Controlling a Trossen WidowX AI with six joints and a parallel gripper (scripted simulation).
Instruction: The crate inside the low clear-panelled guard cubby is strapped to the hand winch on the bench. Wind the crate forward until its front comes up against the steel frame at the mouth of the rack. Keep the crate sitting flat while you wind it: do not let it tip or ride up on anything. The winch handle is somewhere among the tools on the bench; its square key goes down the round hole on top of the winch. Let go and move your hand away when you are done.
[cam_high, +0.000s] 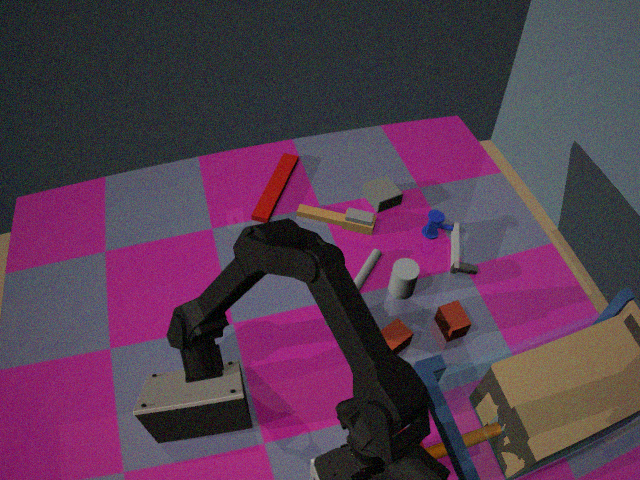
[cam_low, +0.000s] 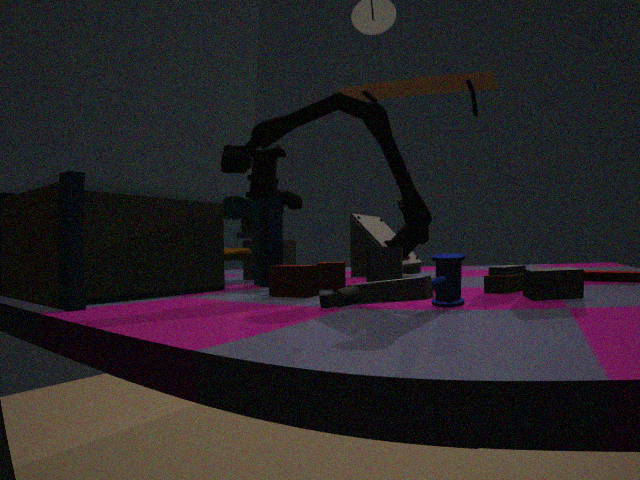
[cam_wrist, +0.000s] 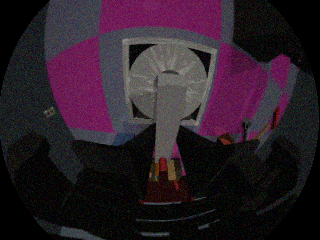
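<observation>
My gripper tip is 20 mm below the winch handle with red hub and 10 mm short of it. The rest, counted from my gripper tip: winch (60 mm below, 60 mm behind, 10 mm to the right); then blue steel frame (110 mm ahead, 20 mm above); then red knob (50 mm ahead, 50 mm above).
</observation>
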